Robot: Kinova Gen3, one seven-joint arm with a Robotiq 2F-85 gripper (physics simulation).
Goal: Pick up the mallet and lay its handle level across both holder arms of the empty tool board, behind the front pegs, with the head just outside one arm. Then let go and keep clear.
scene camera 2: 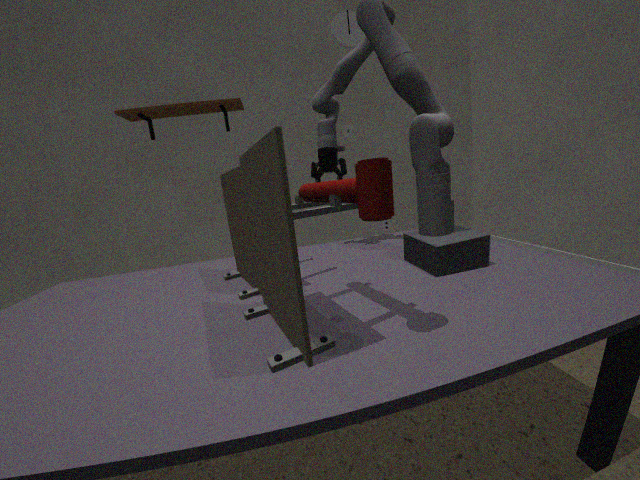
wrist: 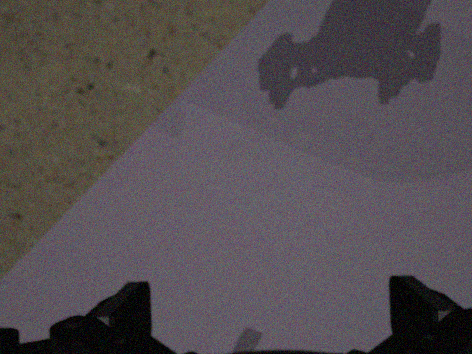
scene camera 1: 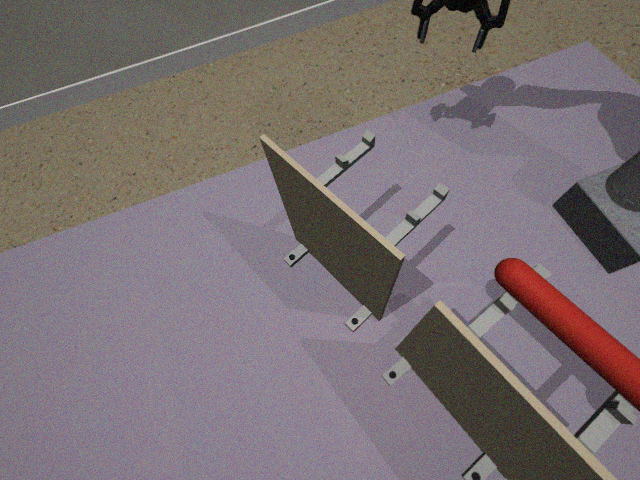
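Pixels of known places: gripper, between the fingertips: [wrist: 268, 305] [scene camera 1: 447, 45]; arm's base, origin of its link: [scene camera 2: 434, 232] [scene camera 1: 634, 189].
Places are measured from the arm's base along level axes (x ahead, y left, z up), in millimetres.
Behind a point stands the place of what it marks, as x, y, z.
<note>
The red mallet [scene camera 1: 568, 322] @(376, 122, 176) [scene camera 2: 374, 188] @(345, 297, 161) lies with its handle across the arms of the nearer tool board [scene camera 1: 480, 392] @(498, 142, 154) [scene camera 2: 263, 232] @(494, 157, 102); its head is outside the nearer arm. The empty tool board [scene camera 1: 336, 222] @(550, -106, 188) [scene camera 2: 231, 206] @(567, -162, 140) stands upright beyond it and is mostly hidden in scene camera 2. Its two holder arms, the far one [scene camera 1: 356, 151] @(448, -239, 127) and the near one [scene camera 1: 426, 206] @(406, -96, 127), carry pegs and hold nothing. My gripper [scene camera 1: 449, 45] @(208, -346, 157) [scene camera 2: 328, 179] @(208, -346, 157) [wrist: 268, 305] @(208, -346, 157) is open and empty, pointing down, high and well apart from the mallet and the empty board's arms.
The table [scene camera 1: 129, 335] @(982, -208, -90) [scene camera 2: 155, 413] @(678, 304, -90) [wrist: 250, 210] @(236, -340, -90) carries both boards and my arm's base block [scene camera 1: 589, 227] @(76, 18, -51) [scene camera 2: 439, 253] @(75, 107, -26). The table's edge runs diagonally through the wrist view. A brown wall shelf [scene camera 2: 180, 109] hangs behind the boards.
</note>
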